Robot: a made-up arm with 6 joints.
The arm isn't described. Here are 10 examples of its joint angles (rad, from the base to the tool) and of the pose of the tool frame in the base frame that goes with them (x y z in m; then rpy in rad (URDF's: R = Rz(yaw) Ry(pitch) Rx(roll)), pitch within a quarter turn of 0, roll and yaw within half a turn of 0).
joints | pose
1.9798 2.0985 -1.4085 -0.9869 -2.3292 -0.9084 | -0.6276 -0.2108 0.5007 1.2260 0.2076 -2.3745
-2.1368 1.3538 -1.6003 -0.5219 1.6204 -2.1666 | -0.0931 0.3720 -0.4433 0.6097 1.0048 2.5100
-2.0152 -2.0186 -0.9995 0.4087 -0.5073 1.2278 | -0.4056 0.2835 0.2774 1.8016 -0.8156 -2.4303
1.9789 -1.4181 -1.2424 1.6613 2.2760 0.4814 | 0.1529 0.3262 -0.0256 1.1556 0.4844 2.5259
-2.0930 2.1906 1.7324 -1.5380 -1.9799 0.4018 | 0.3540 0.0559 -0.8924 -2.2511 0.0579 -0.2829
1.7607 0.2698 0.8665 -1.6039 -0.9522 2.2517 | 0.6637 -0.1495 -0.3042 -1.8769 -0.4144 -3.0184
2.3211 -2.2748 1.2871 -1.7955 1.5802 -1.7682 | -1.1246 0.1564 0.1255 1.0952 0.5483 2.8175
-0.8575 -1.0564 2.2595 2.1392 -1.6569 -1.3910 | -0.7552 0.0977 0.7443 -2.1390 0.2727 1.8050
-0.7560 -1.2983 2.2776 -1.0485 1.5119 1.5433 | -0.9405 -0.2268 0.8305 -2.4936 0.3811 1.4629
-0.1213 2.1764 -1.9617 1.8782 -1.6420 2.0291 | 0.0647 0.2339 0.5922 0.4297 0.0104 1.6221
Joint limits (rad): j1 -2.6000..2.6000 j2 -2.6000..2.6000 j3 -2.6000..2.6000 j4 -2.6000..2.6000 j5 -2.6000..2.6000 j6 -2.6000..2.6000
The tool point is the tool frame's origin. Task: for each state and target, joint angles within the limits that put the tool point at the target. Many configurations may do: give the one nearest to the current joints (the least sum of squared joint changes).
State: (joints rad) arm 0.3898 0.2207 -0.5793 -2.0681 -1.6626 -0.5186
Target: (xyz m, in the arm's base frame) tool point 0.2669 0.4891 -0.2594
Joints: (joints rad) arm 0.1265 1.2040 -0.7744 -1.8051 -2.1657 -0.7684
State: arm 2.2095 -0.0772 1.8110 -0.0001 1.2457 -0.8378
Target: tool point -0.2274 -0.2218 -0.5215
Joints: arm 1.5421 -0.3818 1.9532 0.3911 1.0954 -0.7514
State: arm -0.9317 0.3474 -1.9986 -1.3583 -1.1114 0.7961
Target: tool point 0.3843 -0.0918 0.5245
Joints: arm -0.8814 -0.2946 -2.0522 -1.2490 -0.7561 0.9559
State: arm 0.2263 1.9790 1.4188 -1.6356 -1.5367 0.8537
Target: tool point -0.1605 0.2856 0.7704
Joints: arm 0.3743 2.4926 2.3482 -2.0082 -0.9921 1.1459
